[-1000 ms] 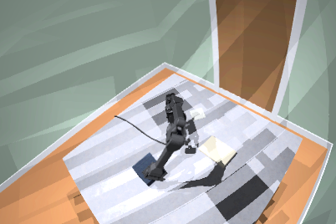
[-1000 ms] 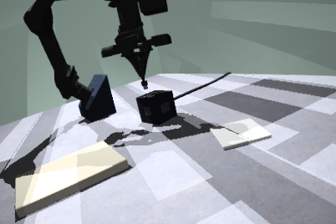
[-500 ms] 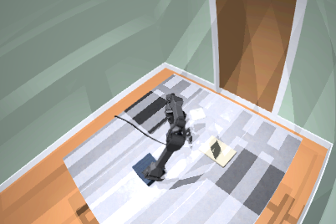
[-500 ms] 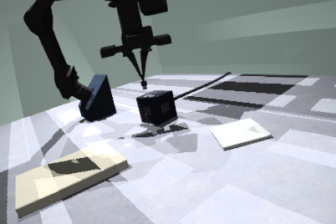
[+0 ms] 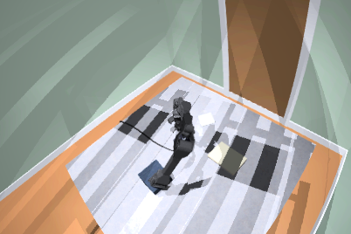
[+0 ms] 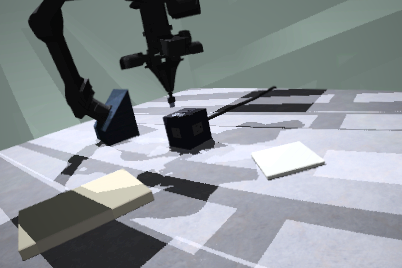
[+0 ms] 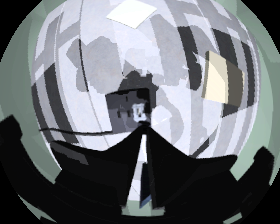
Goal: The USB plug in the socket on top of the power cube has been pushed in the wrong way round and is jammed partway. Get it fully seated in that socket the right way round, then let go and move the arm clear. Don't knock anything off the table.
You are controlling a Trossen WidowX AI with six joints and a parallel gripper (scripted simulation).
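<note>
My gripper tip is 1 cm above the USB plug. The rest, counted from my gripper tip: cream slab 28 cm to the right, 12 cm below, 8 cm ahead; thin white tile 27 cm ahead, 13 cm below, 3 cm to the left.
</note>
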